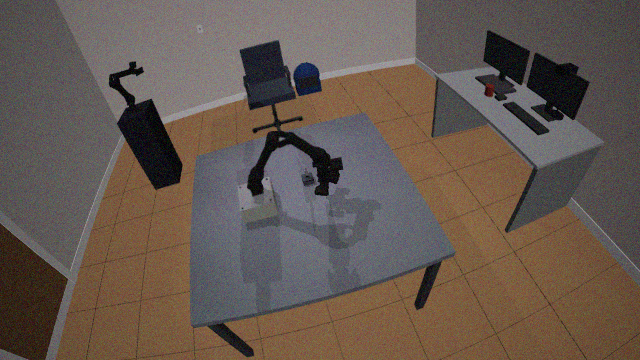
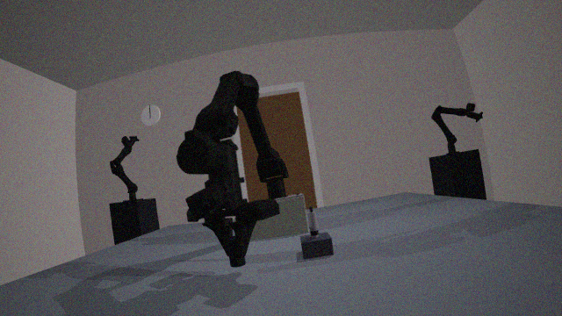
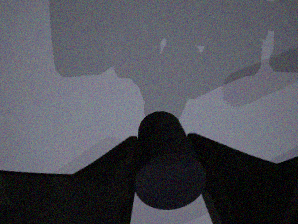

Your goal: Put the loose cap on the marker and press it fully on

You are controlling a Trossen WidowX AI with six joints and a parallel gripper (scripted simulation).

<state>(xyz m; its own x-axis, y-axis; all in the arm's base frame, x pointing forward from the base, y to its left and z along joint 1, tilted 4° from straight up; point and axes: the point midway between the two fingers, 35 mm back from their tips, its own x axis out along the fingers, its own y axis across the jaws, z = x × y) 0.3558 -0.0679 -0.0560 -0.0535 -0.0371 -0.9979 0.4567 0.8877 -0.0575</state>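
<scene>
Now: gripper tip 70 mm past the holder block, 150 mm to the right of it and 20 mm above it. Round my gripper tip: dark marker cap (10 mm above).
</scene>
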